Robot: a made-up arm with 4 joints. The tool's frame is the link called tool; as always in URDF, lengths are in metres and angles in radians. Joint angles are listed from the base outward. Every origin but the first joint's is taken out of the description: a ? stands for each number. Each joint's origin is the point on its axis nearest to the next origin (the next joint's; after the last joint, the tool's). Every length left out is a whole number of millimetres.
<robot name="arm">
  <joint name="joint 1" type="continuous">
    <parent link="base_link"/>
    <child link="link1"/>
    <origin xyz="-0.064 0 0.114" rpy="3.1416 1.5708 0"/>
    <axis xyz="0 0 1"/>
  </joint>
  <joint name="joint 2" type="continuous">
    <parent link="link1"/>
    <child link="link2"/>
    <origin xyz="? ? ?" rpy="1.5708 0 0"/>
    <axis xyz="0 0 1"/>
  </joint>
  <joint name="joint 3" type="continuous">
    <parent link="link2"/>
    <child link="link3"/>
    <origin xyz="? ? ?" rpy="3.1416 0 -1.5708"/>
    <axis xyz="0 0 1"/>
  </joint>
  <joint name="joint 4" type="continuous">
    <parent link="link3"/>
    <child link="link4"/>
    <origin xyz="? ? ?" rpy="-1.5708 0 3.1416"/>
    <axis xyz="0 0 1"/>
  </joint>
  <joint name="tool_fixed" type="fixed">
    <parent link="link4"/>
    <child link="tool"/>
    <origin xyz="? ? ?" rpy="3.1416 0 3.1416"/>
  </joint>
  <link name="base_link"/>
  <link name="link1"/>
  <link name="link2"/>
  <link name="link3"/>
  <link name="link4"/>
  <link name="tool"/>
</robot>
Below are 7 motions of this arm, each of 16 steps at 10 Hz.
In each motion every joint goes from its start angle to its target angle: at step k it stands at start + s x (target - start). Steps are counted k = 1, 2, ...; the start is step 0. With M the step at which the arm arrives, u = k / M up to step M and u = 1 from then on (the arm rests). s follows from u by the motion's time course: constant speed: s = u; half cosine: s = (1 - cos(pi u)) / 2; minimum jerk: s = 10 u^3 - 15 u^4 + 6 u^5.
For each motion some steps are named. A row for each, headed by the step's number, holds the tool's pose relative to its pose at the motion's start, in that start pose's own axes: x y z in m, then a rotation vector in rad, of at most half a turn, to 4 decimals.
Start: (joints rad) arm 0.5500 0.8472 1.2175 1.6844
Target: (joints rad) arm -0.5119 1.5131 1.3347 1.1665
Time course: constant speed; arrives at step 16
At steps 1, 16:
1: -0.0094 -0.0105 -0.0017 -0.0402 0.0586 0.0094
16: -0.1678 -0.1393 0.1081 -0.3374 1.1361 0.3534

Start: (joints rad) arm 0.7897 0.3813 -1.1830 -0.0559
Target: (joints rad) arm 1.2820 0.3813 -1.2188 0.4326
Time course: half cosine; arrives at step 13
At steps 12, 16:
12: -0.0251 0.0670 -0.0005 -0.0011 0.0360 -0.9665
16: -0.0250 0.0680 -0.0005 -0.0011 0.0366 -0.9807

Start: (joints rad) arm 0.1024 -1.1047 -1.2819 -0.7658
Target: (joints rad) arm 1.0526 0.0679 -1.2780 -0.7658
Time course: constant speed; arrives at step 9
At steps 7, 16:
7: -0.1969 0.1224 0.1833 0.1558 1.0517 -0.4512
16: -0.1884 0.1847 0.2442 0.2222 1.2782 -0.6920

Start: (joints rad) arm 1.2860 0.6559 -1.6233 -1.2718
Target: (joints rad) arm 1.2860 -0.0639 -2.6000 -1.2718
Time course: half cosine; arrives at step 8
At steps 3, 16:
3: -0.0053 0.0172 -0.0194 0.0758 0.0234 0.0000
16: -0.0150 0.0486 -0.0516 0.2455 0.0757 0.0000

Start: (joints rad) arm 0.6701 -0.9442 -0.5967 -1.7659
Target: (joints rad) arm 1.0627 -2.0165 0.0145 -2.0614
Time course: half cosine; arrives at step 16
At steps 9, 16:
9: -0.0008 -0.1638 0.2226 -0.9198 0.4367 0.3451
16: 0.0872 -0.1298 0.3914 -1.5282 0.7228 0.6330

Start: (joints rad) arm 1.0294 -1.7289 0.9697 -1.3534
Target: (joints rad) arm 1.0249 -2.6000 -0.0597 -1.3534
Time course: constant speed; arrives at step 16
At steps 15, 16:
15: -0.0191 0.0817 0.0070 0.1441 0.0356 -0.0021
16: -0.0205 0.0876 0.0063 0.1537 0.0380 -0.0022

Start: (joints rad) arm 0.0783 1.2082 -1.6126 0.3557
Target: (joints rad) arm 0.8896 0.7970 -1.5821 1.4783
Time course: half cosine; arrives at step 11
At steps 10, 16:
10: 0.0826 0.2710 0.1057 0.8155 0.3150 -1.4446
16: 0.0862 0.2736 0.1100 0.8300 0.3315 -1.4750

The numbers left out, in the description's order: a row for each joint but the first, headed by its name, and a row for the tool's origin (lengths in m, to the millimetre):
joint 2: -0.023 0.029 0
joint 3: -0.058 0.008 0
joint 4: 0.085 -0.272 0
tool: 0.057 -0.033 0

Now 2 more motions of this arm.
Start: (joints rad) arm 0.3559 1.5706 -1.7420 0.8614
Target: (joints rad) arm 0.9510 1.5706 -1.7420 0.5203
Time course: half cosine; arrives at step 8
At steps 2, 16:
2: -0.0183 0.0144 0.0002 0.0576 0.0638 0.0648
16: -0.1220 0.0919 0.0350 0.4554 0.3765 0.4325

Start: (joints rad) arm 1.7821 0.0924 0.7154 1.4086
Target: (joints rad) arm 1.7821 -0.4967 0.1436 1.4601
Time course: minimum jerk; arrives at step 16
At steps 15, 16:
15: -0.0061 -0.0245 0.0104 0.0171 -0.0023 -0.0514
16: -0.0061 -0.0246 0.0104 0.0171 -0.0024 -0.0515

